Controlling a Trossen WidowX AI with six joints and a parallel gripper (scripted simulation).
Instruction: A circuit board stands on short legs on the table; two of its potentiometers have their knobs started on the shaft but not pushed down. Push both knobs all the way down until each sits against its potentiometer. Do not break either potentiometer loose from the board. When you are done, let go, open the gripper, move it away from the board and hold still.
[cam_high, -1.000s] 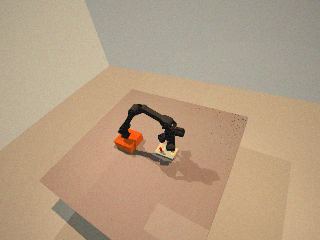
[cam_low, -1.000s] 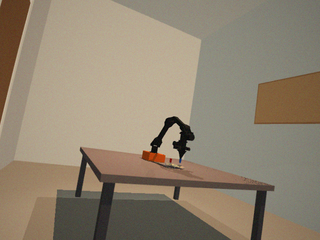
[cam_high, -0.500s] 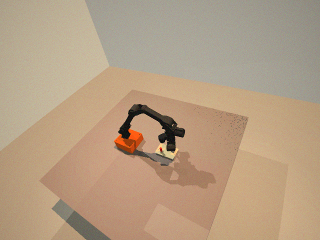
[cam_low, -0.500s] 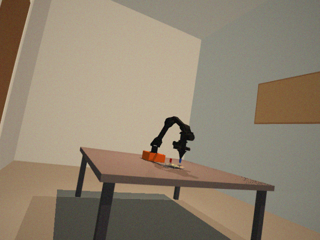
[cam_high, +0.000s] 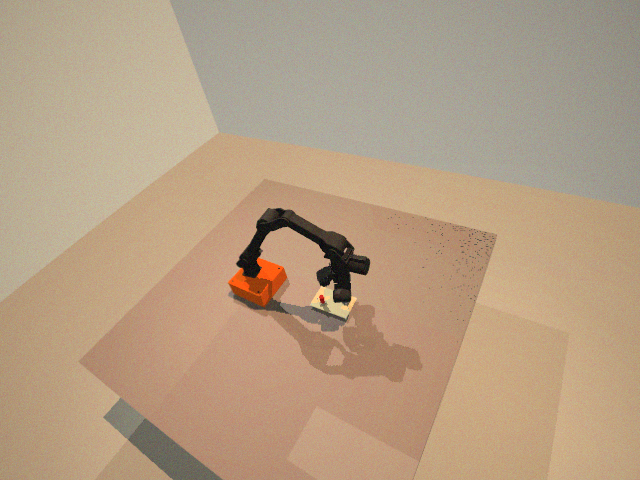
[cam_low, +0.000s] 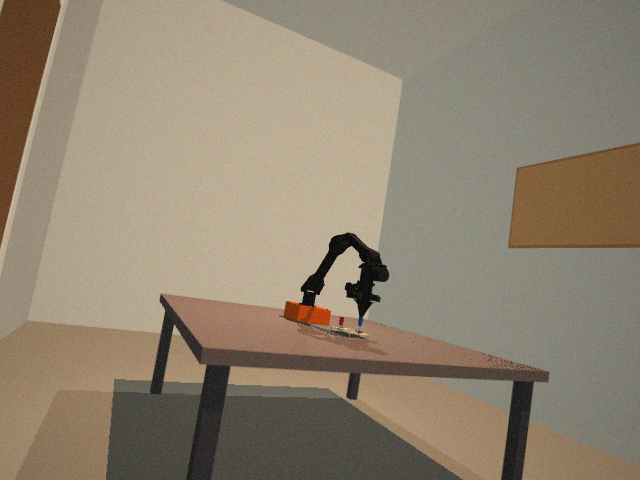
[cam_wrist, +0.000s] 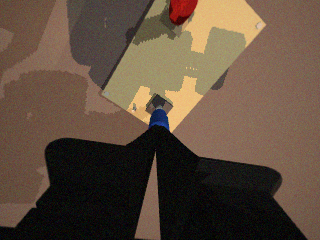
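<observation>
My gripper tip is now 80 mm past the red knob, 30 mm to the left of it and 30 mm above it. Also, from my gripper tip: blue knob (20 mm below).
</observation>
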